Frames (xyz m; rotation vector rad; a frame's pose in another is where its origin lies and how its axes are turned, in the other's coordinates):
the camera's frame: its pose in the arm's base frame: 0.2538 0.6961 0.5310 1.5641 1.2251 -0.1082
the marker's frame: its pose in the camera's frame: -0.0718 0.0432 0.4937 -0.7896 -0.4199 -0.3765
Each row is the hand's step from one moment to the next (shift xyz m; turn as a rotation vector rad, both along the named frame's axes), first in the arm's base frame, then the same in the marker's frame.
Working: the arm's base frame: its pose in the marker's frame: 0.0426 -0.5831 -0.3881 -0.5815 -1.0266 0.1613

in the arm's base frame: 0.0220 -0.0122 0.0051 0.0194 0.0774 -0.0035
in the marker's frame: 0.0055 0.0003 0.0251 0.0238 0.0711 -0.0274
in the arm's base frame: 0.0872 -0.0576 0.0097 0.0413 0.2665 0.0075
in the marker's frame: 0.0292 -0.0105 0.1002 0.0522 0.2424 -0.1062
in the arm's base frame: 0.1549 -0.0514 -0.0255 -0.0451 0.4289 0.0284
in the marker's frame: 0.0950 0.0077 0.1349 0.0122 0.3528 -0.2494
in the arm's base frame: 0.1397 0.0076 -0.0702 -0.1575 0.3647 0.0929
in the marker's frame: 0.1330 0.0343 0.0752 -0.1096 0.2796 -0.2762
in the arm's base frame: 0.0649 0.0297 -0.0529 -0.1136 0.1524 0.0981
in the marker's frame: 0.0825 0.0302 0.0134 -0.1206 0.1207 -0.1290
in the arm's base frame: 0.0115 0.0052 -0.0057 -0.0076 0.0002 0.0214
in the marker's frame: 0.0115 0.0067 0.0038 -0.0220 0.0053 0.0023
